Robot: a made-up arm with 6 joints.
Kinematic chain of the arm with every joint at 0, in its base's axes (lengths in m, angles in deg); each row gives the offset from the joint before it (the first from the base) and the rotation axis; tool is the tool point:
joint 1: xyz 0 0 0.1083 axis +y
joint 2: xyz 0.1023 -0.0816 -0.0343 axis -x
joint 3: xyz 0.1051 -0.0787 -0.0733 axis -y
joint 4: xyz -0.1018 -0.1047 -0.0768 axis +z
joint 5: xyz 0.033 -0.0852 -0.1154 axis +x
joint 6: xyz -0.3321 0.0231 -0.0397 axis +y
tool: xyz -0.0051 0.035 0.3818
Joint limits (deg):
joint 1: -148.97..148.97
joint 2: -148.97..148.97
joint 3: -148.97..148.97
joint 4: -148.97..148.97
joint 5: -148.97..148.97
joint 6: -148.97..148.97
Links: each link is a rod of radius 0.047 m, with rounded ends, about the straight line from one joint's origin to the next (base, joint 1, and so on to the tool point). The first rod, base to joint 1, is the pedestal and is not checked.
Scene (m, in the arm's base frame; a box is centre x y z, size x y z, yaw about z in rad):
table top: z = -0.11
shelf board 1: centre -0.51 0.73 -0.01 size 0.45 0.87 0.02 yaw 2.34
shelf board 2: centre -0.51 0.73 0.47 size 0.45 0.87 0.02 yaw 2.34
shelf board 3: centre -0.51 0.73 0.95 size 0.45 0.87 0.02 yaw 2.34
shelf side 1: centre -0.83 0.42 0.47 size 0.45 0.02 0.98 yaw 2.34
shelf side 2: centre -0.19 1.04 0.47 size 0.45 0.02 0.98 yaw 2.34
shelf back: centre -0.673 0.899 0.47 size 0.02 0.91 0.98 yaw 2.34
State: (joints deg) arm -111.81 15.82 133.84 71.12 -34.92 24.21
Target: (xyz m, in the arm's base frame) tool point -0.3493 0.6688 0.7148
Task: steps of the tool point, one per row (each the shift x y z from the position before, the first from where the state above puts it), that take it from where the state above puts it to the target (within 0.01 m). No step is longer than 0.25 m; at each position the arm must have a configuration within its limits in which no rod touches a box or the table.
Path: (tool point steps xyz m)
1: -0.0219 -0.0570 0.0281
2: -0.0346 -0.0191 0.0548
3: -0.0209 0.0336 0.0838
4: 0.0215 0.0929 0.0972
5: 0.0827 0.1474 0.0774
6: 0.1396 0.1863 0.0169
7: -0.1601 0.0288 0.0713
8: -0.1738 0.0664 0.0268
9: -0.1598 0.1031 -0.0209
10: -0.1191 0.1309 -0.0604
11: -0.0590 0.1430 -0.0817
12: 0.0070 0.1352 -0.0790
13: 0.0639 0.1067 -0.0529

